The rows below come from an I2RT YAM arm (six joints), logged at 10 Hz.
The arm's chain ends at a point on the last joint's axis. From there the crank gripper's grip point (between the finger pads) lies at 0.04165 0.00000 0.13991 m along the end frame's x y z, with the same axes.
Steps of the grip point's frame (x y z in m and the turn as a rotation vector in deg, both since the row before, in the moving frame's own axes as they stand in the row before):
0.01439, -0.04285, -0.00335, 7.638, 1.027, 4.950
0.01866, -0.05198, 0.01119, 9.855, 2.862, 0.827
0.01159, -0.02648, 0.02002, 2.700, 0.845, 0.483
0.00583, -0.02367, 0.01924, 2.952, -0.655, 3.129
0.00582, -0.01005, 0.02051, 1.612, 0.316, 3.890
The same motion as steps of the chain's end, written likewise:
0.01125, -0.02802, -0.00158, 7.638, 1.027, 4.950
0.01159, -0.02887, 0.01545, 9.855, 2.862, 0.827
0.00951, -0.02026, 0.02080, 2.700, 0.845, 0.483
0.00730, -0.01868, 0.01890, 2.952, -0.655, 3.129
0.00501, -0.00897, 0.02076, 1.612, 0.316, 3.890

